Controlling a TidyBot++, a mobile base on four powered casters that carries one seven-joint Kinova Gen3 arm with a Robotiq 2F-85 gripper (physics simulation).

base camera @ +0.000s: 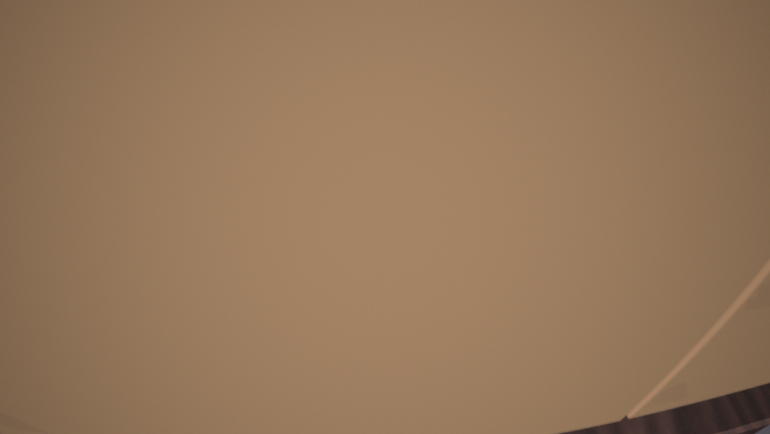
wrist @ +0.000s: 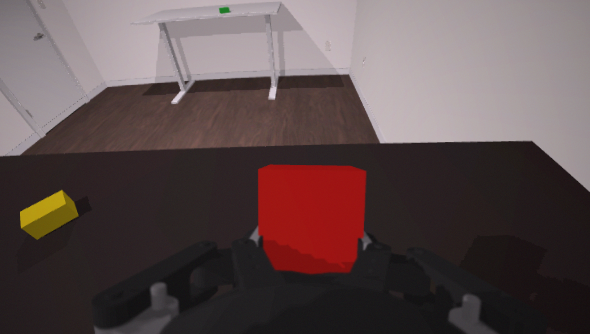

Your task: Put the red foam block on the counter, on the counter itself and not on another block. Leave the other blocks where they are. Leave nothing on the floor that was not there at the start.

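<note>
The red foam block (wrist: 312, 215) is upright between the fingers of my gripper (wrist: 309, 238) in the wrist view. My gripper is shut on it. The dark counter top (wrist: 175, 200) lies below and behind the block. How high the block is above the counter is hard to tell, as its lower end is hidden by the gripper. A yellow block (wrist: 49, 215) lies on the counter at the left, apart from the red block. A small green block (wrist: 224, 10) lies on a white table far behind. The gripper does not show in the base camera view.
The white table (wrist: 172, 55) stands on the wooden floor (wrist: 225, 120) beyond the counter's far edge. A dark shadow lies on the counter at the right. A wall (wrist: 475, 65) rises at the right and a door (wrist: 20, 55) at the left. A tan panel (base camera: 377, 215) fills most of the base camera view.
</note>
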